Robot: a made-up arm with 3 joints. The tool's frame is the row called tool. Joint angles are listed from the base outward.
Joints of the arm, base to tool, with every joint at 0 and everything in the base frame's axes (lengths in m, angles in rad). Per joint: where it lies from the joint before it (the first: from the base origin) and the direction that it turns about. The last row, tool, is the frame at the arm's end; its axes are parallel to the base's.
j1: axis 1 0 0 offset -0.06 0.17 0.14
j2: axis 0 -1 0 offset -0.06 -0.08 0.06
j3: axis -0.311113 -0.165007 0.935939 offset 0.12 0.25 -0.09
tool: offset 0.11 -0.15 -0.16
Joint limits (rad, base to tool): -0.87..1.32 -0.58..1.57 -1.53..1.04
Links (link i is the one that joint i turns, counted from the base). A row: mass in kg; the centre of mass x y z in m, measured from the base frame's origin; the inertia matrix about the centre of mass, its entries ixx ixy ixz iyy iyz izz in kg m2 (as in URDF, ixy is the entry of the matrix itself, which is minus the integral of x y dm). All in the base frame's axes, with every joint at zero. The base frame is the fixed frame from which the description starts. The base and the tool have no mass.
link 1: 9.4; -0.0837 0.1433 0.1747; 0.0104 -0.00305 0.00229 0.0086 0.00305 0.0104
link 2: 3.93; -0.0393 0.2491 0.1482; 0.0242 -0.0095 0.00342 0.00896 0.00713 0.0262
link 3: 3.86; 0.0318 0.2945 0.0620; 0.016 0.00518 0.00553 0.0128 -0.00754 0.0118
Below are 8 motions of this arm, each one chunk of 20 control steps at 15 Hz.
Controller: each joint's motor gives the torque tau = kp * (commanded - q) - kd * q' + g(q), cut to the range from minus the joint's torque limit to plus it. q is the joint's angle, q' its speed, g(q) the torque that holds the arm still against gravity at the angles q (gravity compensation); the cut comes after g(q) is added. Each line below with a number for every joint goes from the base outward.
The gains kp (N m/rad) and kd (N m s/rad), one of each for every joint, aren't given. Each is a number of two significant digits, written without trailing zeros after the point. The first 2 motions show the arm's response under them.
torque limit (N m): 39 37 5.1
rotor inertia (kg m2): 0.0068 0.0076 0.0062
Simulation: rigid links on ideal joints. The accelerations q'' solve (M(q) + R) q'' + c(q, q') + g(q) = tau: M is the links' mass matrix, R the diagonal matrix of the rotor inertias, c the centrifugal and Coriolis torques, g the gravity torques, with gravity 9.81 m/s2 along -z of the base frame. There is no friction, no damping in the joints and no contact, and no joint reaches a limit. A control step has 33 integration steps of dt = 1/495 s. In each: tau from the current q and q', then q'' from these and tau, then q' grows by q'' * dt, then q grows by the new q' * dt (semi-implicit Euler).
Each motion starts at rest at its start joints. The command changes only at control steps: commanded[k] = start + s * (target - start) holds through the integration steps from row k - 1 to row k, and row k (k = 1, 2, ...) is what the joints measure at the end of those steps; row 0 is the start. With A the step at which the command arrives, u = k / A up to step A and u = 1 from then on. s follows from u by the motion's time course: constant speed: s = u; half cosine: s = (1 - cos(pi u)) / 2; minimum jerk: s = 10 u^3 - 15 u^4 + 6 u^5; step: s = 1 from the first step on.
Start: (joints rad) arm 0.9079 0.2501 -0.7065
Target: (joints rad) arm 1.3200 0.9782 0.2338
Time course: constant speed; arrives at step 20
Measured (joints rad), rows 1 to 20:
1: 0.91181 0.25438 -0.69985
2: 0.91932 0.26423 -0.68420
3: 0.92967 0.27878 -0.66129
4: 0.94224 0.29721 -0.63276
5: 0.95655 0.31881 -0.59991
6: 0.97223 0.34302 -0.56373
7: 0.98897 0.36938 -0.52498
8: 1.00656 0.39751 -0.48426
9: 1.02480 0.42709 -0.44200
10: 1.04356 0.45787 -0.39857
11: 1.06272 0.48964 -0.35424
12: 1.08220 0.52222 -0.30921
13: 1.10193 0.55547 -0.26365
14: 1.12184 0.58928 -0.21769
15: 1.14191 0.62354 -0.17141
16: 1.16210 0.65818 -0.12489
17: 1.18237 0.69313 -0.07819
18: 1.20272 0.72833 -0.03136
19: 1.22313 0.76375 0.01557
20: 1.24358 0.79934 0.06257
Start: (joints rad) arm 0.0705 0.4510 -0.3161
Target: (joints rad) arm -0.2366 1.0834 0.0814
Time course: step
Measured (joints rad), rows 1 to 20:
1: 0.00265 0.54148 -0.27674
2: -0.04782 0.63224 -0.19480
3: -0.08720 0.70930 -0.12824
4: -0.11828 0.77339 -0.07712
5: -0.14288 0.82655 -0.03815
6: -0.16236 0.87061 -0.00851
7: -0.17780 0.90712 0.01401
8: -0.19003 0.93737 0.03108
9: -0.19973 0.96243 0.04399
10: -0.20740 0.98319 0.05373
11: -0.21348 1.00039 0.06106
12: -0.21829 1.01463 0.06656
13: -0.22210 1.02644 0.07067
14: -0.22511 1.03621 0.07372
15: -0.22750 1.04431 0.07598
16: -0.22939 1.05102 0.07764
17: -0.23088 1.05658 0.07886
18: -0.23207 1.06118 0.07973
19: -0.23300 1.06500 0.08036
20: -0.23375 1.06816 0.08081
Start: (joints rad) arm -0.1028 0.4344 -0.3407
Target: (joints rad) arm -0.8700 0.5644 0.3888
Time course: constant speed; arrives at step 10
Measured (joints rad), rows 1 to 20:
1: -0.11858 0.43721 -0.32719
2: -0.14736 0.44154 -0.30055
3: -0.18636 0.44719 -0.26371
4: -0.23341 0.45396 -0.21891
5: -0.28678 0.46172 -0.16790
6: -0.34512 0.47032 -0.11204
7: -0.40736 0.47966 -0.05239
8: -0.47268 0.48964 0.01024
9: -0.54040 0.50017 0.07518
10: -0.61002 0.51117 0.14195
11: -0.66535 0.51945 0.19637
12: -0.70892 0.52642 0.23880
13: -0.74321 0.53231 0.27190
14: -0.77021 0.53728 0.29772
15: -0.79146 0.54150 0.31786
16: -0.80819 0.54507 0.33356
17: -0.82135 0.54809 0.34580
18: -0.83171 0.55066 0.35534
19: -0.83986 0.55283 0.36278
20: -0.84628 0.55466 0.36856

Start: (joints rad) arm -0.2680 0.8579 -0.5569
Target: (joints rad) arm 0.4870 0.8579 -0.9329
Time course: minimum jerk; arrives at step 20
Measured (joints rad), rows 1 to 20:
1: -0.26782 0.85788 -0.55700
2: -0.26655 0.85779 -0.55770
3: -0.26273 0.85757 -0.55975
4: -0.25479 0.85726 -0.56394
5: -0.24131 0.85688 -0.57095
6: -0.22122 0.85648 -0.58129
7: -0.19390 0.85611 -0.59524
8: -0.15922 0.85582 -0.61283
9: -0.11758 0.85565 -0.63384
10: -0.06983 0.85561 -0.65784
11: -0.01725 0.85572 -0.68416
12: 0.03856 0.85598 -0.71202
13: 0.09579 0.85636 -0.74051
14: 0.15252 0.85686 -0.76866
15: 0.20685 0.85743 -0.79554
16: 0.25706 0.85806 -0.82029
17: 0.30171 0.85869 -0.84221
18: 0.33985 0.85928 -0.86084
19: 0.37113 0.85979 -0.87606
20: 0.39595 0.86016 -0.88810

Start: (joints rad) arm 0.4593 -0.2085 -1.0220
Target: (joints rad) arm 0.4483 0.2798 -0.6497
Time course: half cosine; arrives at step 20
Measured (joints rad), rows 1 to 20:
1: 0.45928 -0.20809 -1.02171
2: 0.45920 -0.20643 -1.02039
3: 0.45906 -0.20275 -1.01726
4: 0.45885 -0.19645 -1.01174
5: 0.45855 -0.18713 -1.00348
6: 0.45816 -0.17455 -0.99230
7: 0.45769 -0.15865 -0.97818
8: 0.45714 -0.13949 -0.96126
9: 0.45653 -0.11729 -0.94178
10: 0.45585 -0.09236 -0.92008
11: 0.45514 -0.06516 -0.89660
12: 0.45441 -0.03619 -0.87183
13: 0.45368 -0.00604 -0.84634
14: 0.45296 0.02464 -0.82069
15: 0.45228 0.05520 -0.79549
16: 0.45165 0.08494 -0.77133
17: 0.45109 0.11320 -0.74879
18: 0.45061 0.13933 -0.72842
19: 0.45023 0.16272 -0.71069
20: 0.44994 0.18283 -0.69606

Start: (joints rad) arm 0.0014 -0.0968 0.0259
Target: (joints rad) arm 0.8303 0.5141 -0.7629
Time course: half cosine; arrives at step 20
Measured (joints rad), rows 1 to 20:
1: 0.00241 -0.09633 0.02474
2: 0.00630 -0.09437 0.02050
3: 0.01453 -0.08992 0.01190
4: 0.02814 -0.08221 -0.00192
5: 0.04777 -0.07072 -0.02145
6: 0.07370 -0.05514 -0.04688
7: 0.10587 -0.03536 -0.07812
8: 0.14397 -0.01147 -0.11483
9: 0.18743 0.01628 -0.15648
10: 0.23546 0.04746 -0.20232
11: 0.28711 0.08155 -0.25147
12: 0.34127 0.11787 -0.30291
13: 0.39676 0.15570 -0.35552
14: 0.45231 0.19423 -0.40813
15: 0.50666 0.23261 -0.45950
16: 0.55852 0.27000 -0.50842
17: 0.60668 0.30556 -0.55372
18: 0.65000 0.33846 -0.59429
19: 0.68745 0.36796 -0.62915
20: 0.71812 0.39335 -0.65745

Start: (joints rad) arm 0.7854 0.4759 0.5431
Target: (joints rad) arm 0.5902 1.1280 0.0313
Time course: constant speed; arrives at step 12
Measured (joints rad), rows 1 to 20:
1: 0.78163 0.48389 0.53355
2: 0.77525 0.49967 0.51678
3: 0.76684 0.52199 0.49450
4: 0.75682 0.54977 0.46790
5: 0.74552 0.58208 0.43793
6: 0.73321 0.61815 0.40532
7: 0.72011 0.65735 0.37063
8: 0.70636 0.69914 0.33432
9: 0.69212 0.74308 0.29674
10: 0.67748 0.78880 0.25816
11: 0.66252 0.83601 0.21879
12: 0.64730 0.88444 0.17879
13: 0.63552 0.92572 0.14841
14: 0.62618 0.96008 0.12455
15: 0.61877 0.98862 0.10565
16: 0.61288 1.01232 0.09066
17: 0.60821 1.03200 0.07874
18: 0.60450 1.04834 0.06925
19: 0.60156 1.06190 0.06170
20: 0.59923 1.07316 0.05567

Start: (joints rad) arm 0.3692 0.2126 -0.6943
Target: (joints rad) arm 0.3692 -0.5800 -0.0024
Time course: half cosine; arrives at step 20
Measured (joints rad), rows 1 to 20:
1: 0.36923 0.21188 -0.69331
2: 0.36932 0.20904 -0.68966
3: 0.36944 0.20286 -0.68219
4: 0.36956 0.19242 -0.67014
5: 0.36967 0.17709 -0.65302
6: 0.36977 0.15649 -0.63067
7: 0.36983 0.13052 -0.60315
8: 0.36985 0.09932 -0.57077
9: 0.36984 0.06322 -0.53402
10: 0.36979 0.02277 -0.49359
11: 0.36971 -0.02133 -0.45029
12: 0.36959 -0.06825 -0.40504
13: 0.36946 -0.11701 -0.35886
14: 0.36931 -0.16660 -0.31279
15: 0.36915 -0.21595 -0.26792
16: 0.36901 -0.26394 -0.22529
17: 0.36887 -0.30951 -0.18591
18: 0.36876 -0.35161 -0.15072
19: 0.36867 -0.38927 -0.12054
20: 0.36861 -0.42162 -0.09610

